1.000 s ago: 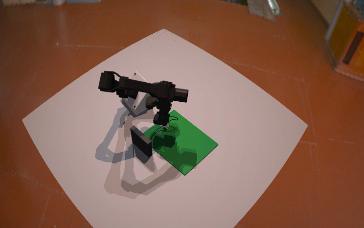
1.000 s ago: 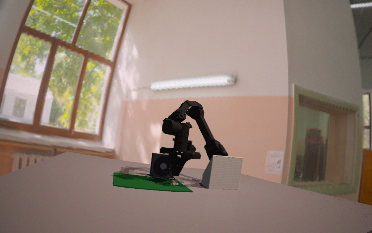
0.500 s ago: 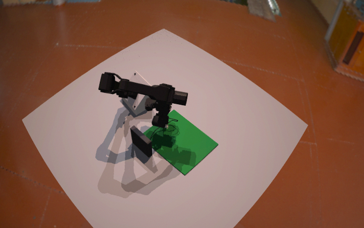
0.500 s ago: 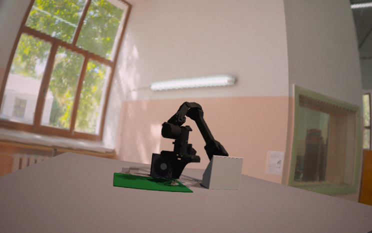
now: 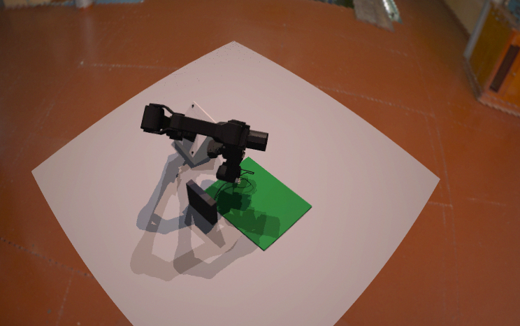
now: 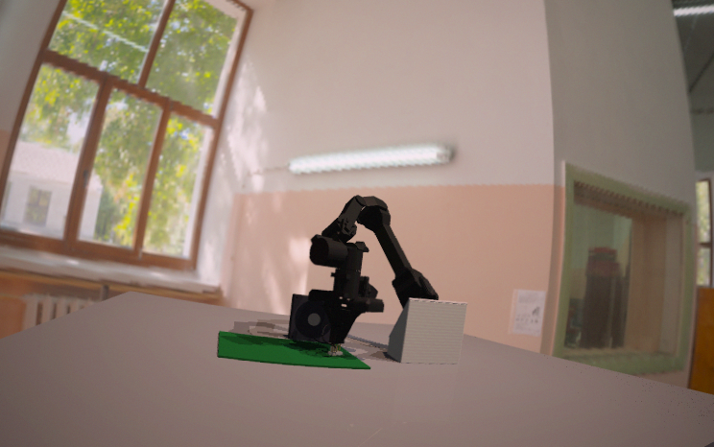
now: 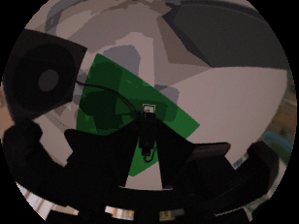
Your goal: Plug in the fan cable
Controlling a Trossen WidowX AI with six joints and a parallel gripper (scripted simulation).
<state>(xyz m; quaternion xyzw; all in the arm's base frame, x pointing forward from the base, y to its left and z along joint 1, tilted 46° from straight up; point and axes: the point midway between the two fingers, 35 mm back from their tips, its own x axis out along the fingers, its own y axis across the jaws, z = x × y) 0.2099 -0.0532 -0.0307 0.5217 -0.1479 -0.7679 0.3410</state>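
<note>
Now: the green board 12 cm ahead of my gripper tip, 2 cm to the right of it and 6 cm below it. Round my gripper tip: dark plug: 1 cm ahead, 1 cm above; then black fan: 1 cm ahead, 16 cm to the right, 2 cm above.
</note>
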